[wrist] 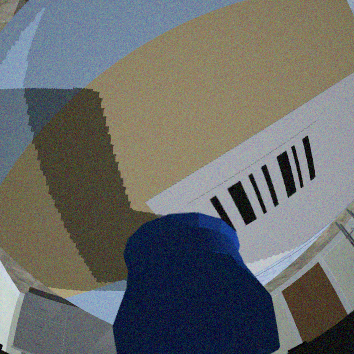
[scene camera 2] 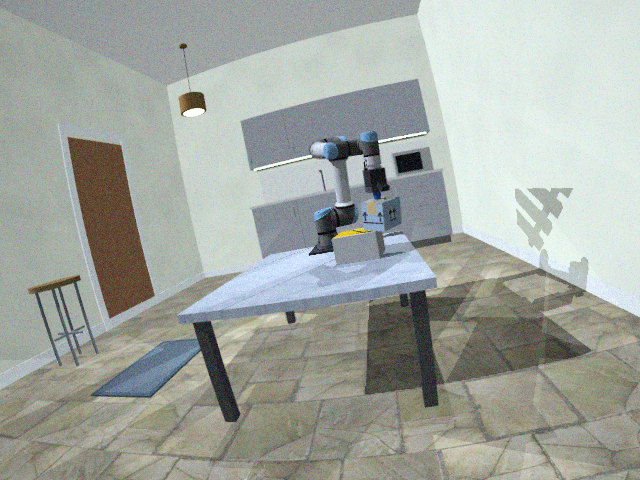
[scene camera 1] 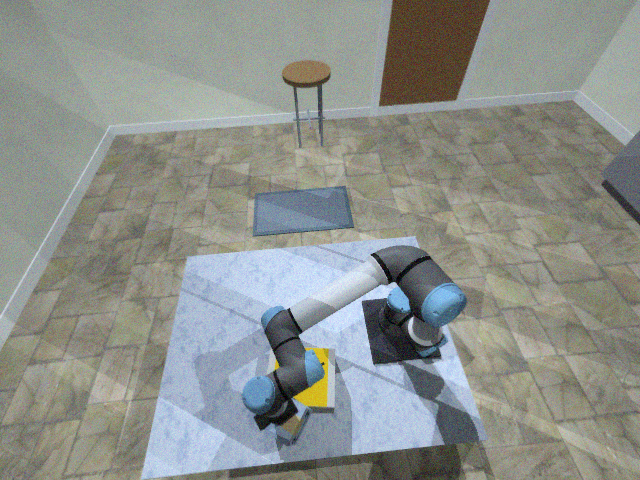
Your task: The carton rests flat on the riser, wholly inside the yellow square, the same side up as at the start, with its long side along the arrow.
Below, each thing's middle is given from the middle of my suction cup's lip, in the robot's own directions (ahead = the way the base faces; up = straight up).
My suction cup is now 80 mm above the carton (scene camera 2: 382, 214), 20 mm short of it and 10 mm to the right of it. Round my suction cup: riser (scene camera 1: 320, 397) 210 mm below, 130 mm to the right, 30 mm behind.
